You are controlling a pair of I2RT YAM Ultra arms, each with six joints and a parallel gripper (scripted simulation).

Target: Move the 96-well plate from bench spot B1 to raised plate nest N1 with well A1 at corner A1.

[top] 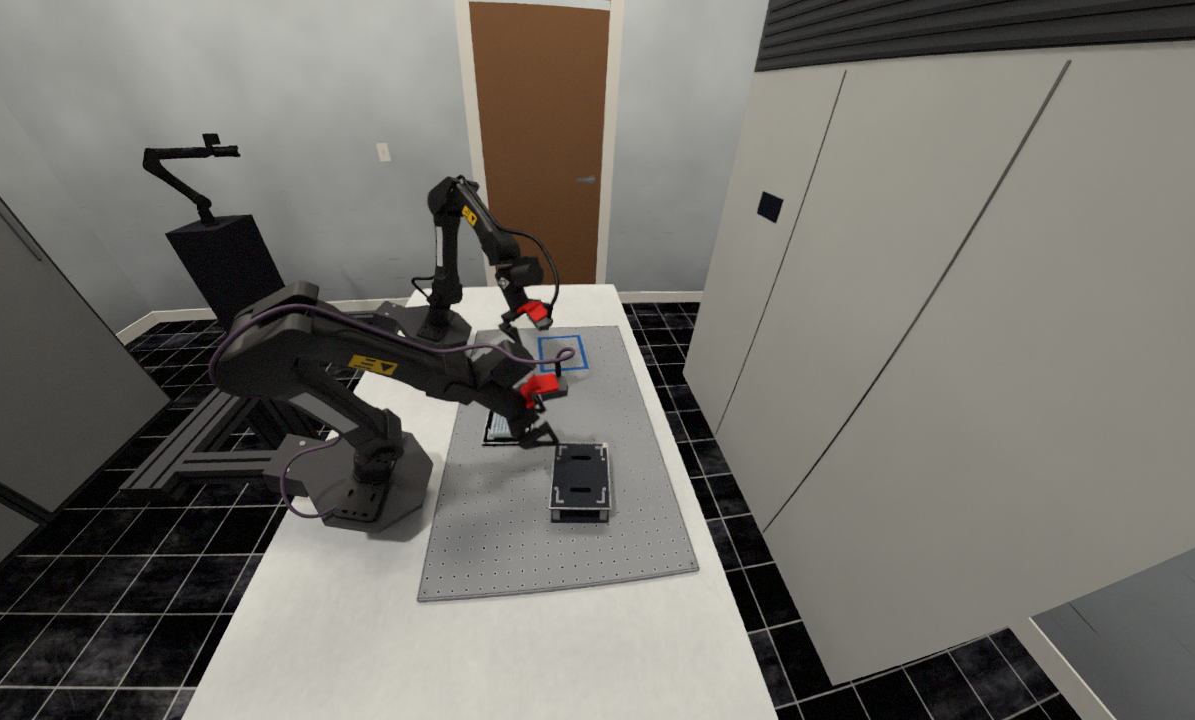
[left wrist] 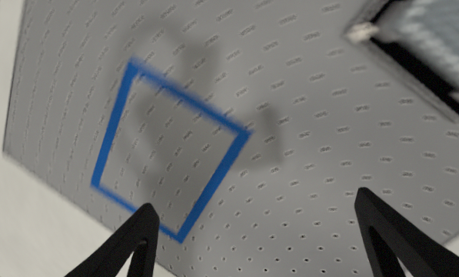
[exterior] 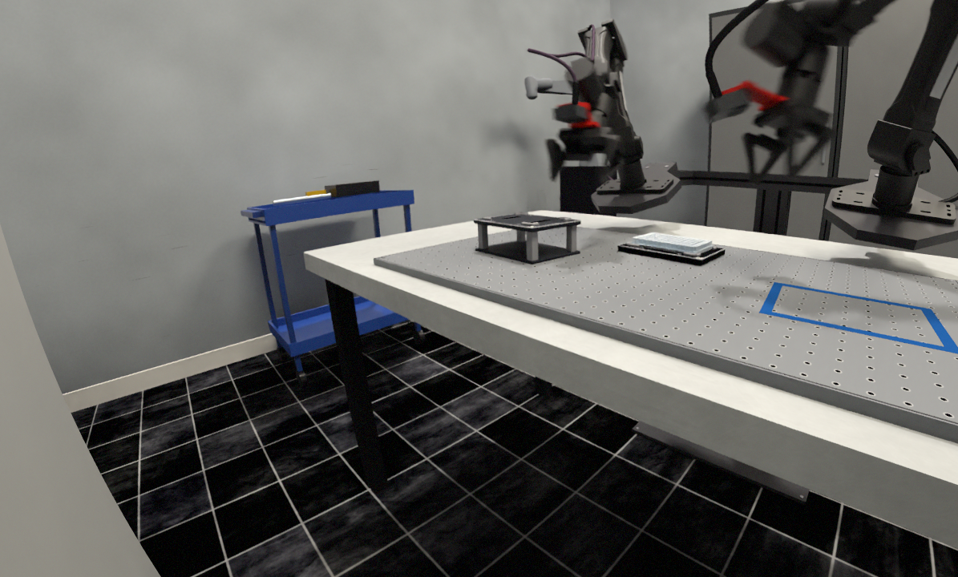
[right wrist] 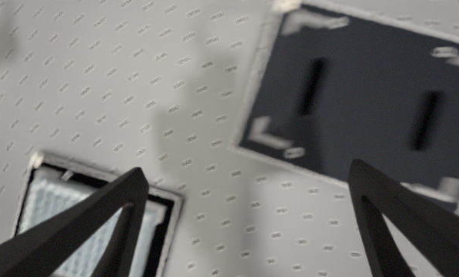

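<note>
Right now the clear 96-well plate is 140 mm to the left of my right hand, 120 mm below it and 100 mm behind it. From my right hand the other things lie so: black nest plate (140 mm to the left, 130 mm below, 100 mm behind).
</note>
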